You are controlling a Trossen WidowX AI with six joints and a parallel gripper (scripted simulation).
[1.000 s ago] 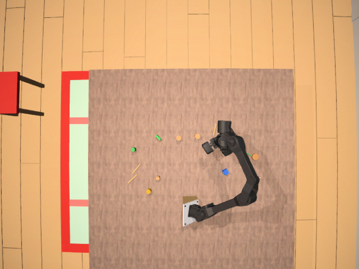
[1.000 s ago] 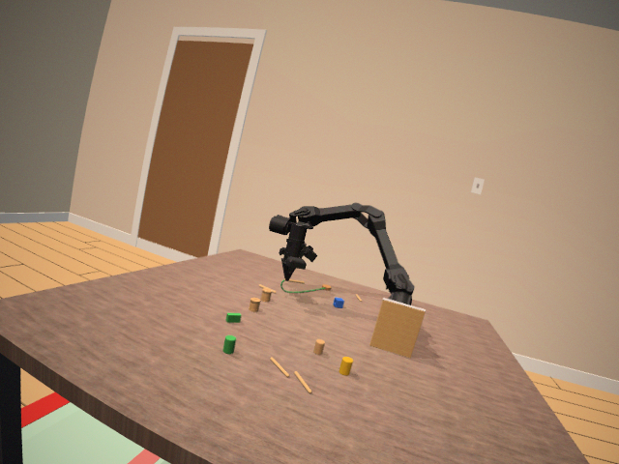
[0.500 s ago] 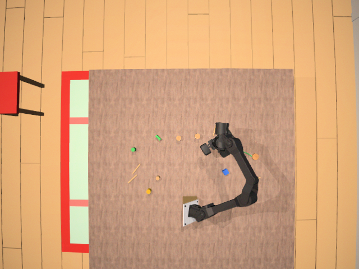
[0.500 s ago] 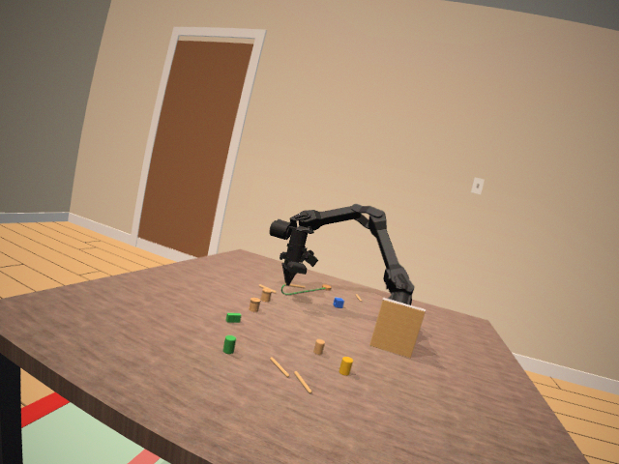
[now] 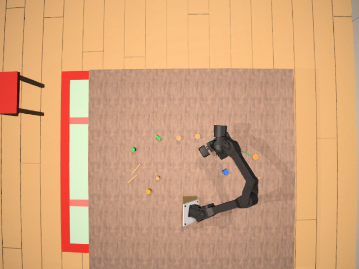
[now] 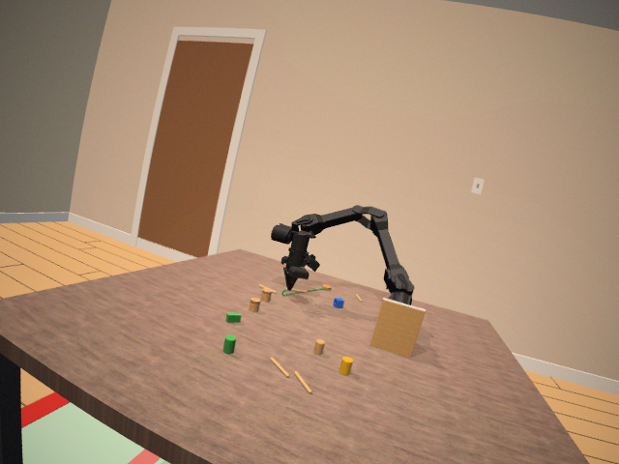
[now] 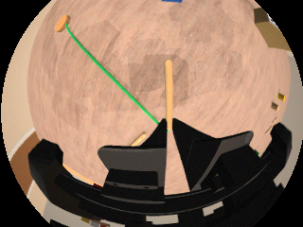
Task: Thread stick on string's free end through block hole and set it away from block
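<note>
Now: gripper tip 160 mm past the blue block, 110 mm to the left of it and 20 mm above it. The rest, counted from my gripper tip: yellow peg (340 mm behind, 340 mm to the left, 10 mm below); then round wooden button (40 mm behind, 280 mm to the right, 20 mm below); then thin wooden stick (10 mm behind, 10 mm to the right).
</note>
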